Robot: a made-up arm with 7 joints.
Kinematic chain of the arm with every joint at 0, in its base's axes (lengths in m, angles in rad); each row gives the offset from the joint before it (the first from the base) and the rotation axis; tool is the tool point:
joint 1: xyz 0 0 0.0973 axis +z
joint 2: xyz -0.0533 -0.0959 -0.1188 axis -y
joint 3: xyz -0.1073 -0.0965 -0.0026 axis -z
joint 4: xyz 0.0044 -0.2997 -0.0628 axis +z
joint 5: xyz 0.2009 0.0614 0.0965 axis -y
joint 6: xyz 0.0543 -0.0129 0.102 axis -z
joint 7: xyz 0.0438 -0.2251 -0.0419 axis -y
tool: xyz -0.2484 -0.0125 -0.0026
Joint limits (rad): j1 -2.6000..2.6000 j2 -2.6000..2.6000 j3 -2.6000..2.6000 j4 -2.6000..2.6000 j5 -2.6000..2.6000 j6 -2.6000..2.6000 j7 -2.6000..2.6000
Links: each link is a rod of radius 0.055 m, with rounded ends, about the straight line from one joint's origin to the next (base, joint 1, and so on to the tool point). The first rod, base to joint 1, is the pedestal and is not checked.
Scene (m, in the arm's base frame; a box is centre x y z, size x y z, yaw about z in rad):
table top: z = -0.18
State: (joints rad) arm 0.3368 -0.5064 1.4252 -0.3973 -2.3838 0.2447 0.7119
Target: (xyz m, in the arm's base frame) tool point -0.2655 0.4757 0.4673
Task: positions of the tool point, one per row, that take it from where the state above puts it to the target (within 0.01 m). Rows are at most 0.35 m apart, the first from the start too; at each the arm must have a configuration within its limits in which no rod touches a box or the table.
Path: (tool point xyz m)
1: -0.5211 -0.3385 0.4820
2: -0.5921 -0.0351 0.4993
3: -0.4996 0.2655 0.4959
4: -0.2654 0.4757 0.4673

